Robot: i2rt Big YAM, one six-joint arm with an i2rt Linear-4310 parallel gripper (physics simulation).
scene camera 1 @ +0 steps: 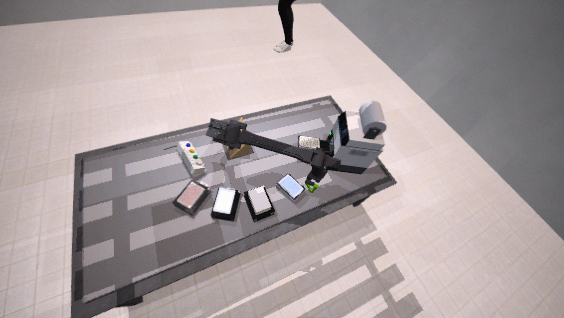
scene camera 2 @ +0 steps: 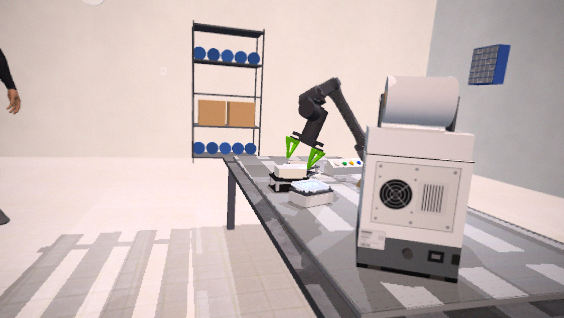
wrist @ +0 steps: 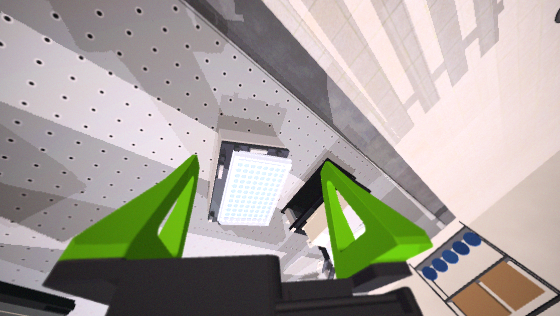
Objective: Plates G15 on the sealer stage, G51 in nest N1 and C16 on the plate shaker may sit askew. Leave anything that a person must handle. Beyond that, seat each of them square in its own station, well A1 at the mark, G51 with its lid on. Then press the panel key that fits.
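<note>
My gripper (scene camera 1: 312, 187) (scene camera 2: 298, 164) (wrist: 264, 163) is open and empty, its green fingers above the table near the plate shaker. A pale blue welled plate (scene camera 1: 290, 186) (scene camera 2: 310, 186) (wrist: 256, 190) lies on the light grey shaker base (scene camera 2: 312, 200) (wrist: 245, 137), askew to its dark top in the wrist view. A perforated off-white plate (scene camera 1: 309, 142) lies by the sealer (scene camera 1: 357, 150) (scene camera 2: 415, 145). Two black nests hold a white-topped block-like plate (scene camera 1: 259, 200) (scene camera 2: 290, 171) and a bright white plate (scene camera 1: 226, 201). A pinkish plate (scene camera 1: 192, 196) lies left. Labels and A1 marks are unreadable. The key panel (scene camera 1: 191, 157) shows coloured keys.
A brown object (scene camera 1: 241, 150) stands under the arm. The sealer carries a large roll (scene camera 1: 372, 117) (scene camera 2: 422, 101) and stands at the table's right end in scene camera 1. A person (scene camera 1: 286, 22) (scene camera 2: 11, 90) stands away from the table. A shelf rack (scene camera 2: 193, 90) stands behind.
</note>
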